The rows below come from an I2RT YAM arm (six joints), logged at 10 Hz.
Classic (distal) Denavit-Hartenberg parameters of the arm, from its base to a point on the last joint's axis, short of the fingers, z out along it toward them. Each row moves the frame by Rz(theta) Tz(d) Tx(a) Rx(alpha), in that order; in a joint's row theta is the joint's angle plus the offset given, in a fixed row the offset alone. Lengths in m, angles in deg.
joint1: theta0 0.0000, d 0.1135, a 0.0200, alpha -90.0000
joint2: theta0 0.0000, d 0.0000, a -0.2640, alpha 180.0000
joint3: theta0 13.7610, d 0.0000, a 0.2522, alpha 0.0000
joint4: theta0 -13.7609, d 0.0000, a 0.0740, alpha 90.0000
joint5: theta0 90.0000, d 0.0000, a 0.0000, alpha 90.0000
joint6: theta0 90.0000, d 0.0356, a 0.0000, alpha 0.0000
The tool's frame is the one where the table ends.
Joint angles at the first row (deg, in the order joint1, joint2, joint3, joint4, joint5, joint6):
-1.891 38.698 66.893 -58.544 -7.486 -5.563
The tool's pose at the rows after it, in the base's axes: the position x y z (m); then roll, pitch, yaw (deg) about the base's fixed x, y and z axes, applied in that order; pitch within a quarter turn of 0, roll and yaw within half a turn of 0:
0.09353 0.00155 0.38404 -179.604 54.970 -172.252
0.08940 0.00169 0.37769 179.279 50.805 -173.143
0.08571 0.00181 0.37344 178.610 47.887 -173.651
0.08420 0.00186 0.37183 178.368 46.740 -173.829
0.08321 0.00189 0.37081 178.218 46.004 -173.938
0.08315 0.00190 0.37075 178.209 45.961 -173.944
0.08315 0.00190 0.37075 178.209 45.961 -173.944
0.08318 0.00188 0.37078 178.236 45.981 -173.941
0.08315 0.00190 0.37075 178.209 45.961 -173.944
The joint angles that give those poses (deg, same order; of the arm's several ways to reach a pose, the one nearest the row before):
-1.894 39.179 66.894 -63.090 -7.489 -5.564
-1.890 39.310 66.894 -67.178 -7.486 -5.563
-1.892 39.310 66.892 -70.127 -7.487 -5.564
-1.892 39.310 66.893 -71.286 -7.487 -5.563
-1.894 39.310 66.892 -72.030 -7.488 -5.565
-1.887 39.309 66.892 -72.073 -7.483 -5.560
-1.887 39.309 66.892 -72.073 -7.483 -5.560
-1.892 39.309 66.892 -72.051 -7.464 -5.563
-1.887 39.309 66.892 -72.073 -7.483 -5.560

